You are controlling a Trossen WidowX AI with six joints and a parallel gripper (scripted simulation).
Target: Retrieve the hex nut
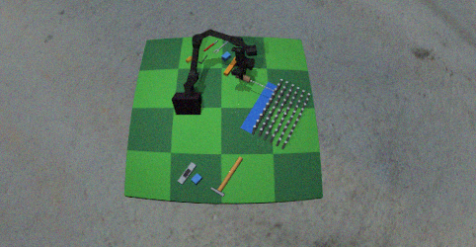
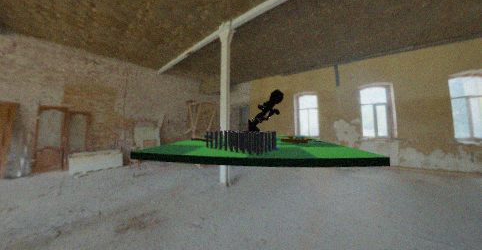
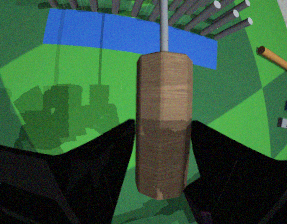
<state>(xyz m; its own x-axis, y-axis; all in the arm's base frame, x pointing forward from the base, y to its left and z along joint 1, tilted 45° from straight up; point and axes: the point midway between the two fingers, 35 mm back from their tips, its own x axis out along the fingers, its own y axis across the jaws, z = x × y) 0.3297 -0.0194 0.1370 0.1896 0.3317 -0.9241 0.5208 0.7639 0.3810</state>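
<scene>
Now: the blue taped strip 200 mm below my gripper tip, 110 mm ahead of it and 100 mm to the right of it. From my gripper tip the other things lie so: orange bar 250 mm to the left, 190 mm below, 20 mm behind; red stick 470 mm to the left, 200 mm below, 160 mm behind; grey block 530 mm to the right, 410 mm behind, 190 mm below.
</scene>
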